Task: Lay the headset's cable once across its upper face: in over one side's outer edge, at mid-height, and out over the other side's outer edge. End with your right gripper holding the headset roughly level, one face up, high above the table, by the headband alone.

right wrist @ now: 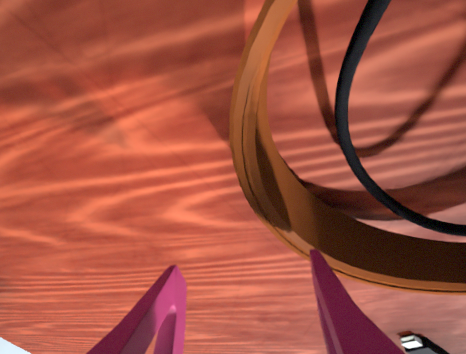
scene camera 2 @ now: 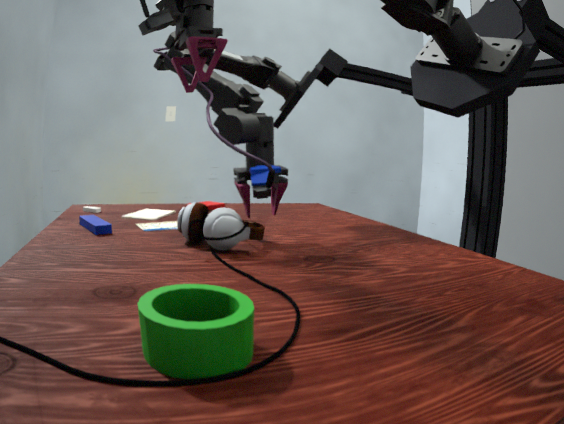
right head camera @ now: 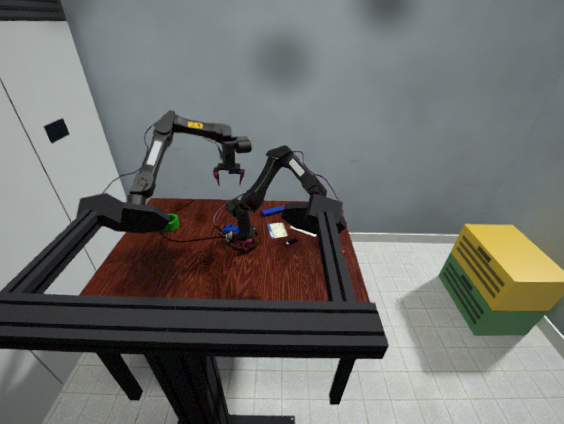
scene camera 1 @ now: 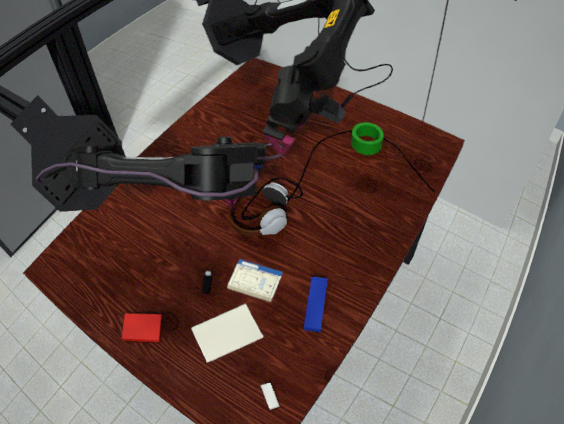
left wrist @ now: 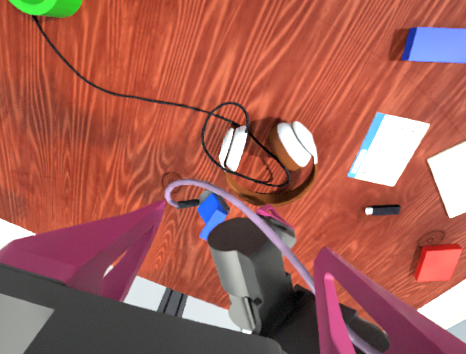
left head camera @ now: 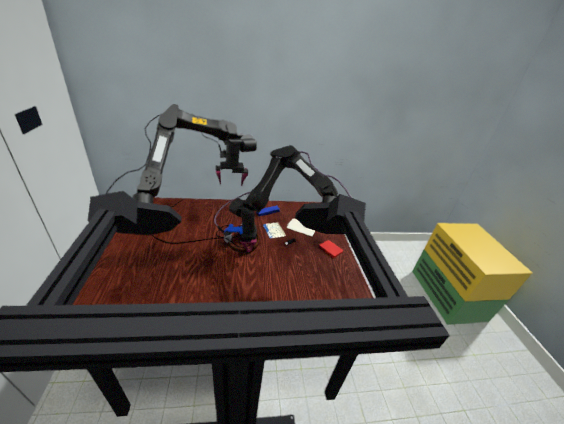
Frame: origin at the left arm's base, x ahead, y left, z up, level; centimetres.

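Where they show: left gripper, fingertip midpoint: (scene camera 2: pixel 196 87) (right head camera: pixel 229 185) (scene camera 1: pixel 290 139) (left wrist: pixel 243 232) (left head camera: pixel 231 184); right gripper, fingertip midpoint: (right wrist: pixel 243 267) (scene camera 2: pixel 261 216) (right head camera: pixel 247 247) (scene camera 1: pixel 224 201) (left wrist: pixel 262 216) (left head camera: pixel 249 248); left arm's base, link origin: (scene camera 2: pixel 466 54) (scene camera 1: pixel 237 27); right arm's base, link origin: (scene camera 2: pixel 295 92) (scene camera 1: pixel 77 163).
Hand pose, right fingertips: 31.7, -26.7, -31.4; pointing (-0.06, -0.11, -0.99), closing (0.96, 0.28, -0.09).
Each offset is from my right fingertips to the top centre of the thing, as dx, dy, dz. "spot": to the spot under its first point.
The headset lies on the table, with white cups (scene camera 1: pixel 274 221) (scene camera 2: pixel 224 229) and a brown headband {spot: +7.2, -1.2, -1.5} (left wrist: pixel 296 195) (right wrist: pixel 375 250). Its black cable {spot: -2.8, +32.0, -4.0} (left wrist: pixel 125 96) (scene camera 1: pixel 320 144) (scene camera 2: pixel 295 305) loops around and over one cup and runs across the space inside the headband. My right gripper (scene camera 2: pixel 261 215) (right wrist: pixel 243 267) is partly open and empty, pointing down close above the headband; in the right wrist view one fingertip overlaps the band's outer edge, the other is outside it. My left gripper (left head camera: pixel 231 184) (right head camera: pixel 229 184) is wide open and empty, high above the table.
A green ring {+3.4, +50.0, +0.3} (scene camera 1: pixel 367 145) (scene camera 2: pixel 197 345) stands by the cable's far run. A patterned box {+23.2, -5.7, -4.3} (scene camera 1: pixel 255 281), black stick {+16.8, -16.3, -3.6} (scene camera 1: pixel 207 283), cream sheet {+31.7, -19.7, -4.0} (scene camera 1: pixel 227 332), blue block {+38.3, +2.4, -2.4} (scene camera 1: pixel 316 304), red block {+18.8, -37.3, -3.0} (scene camera 1: pixel 142 327) and white block {+51.2, -20.2, -3.3} (scene camera 1: pixel 270 396) lie on the table. The right arm is below the left gripper.
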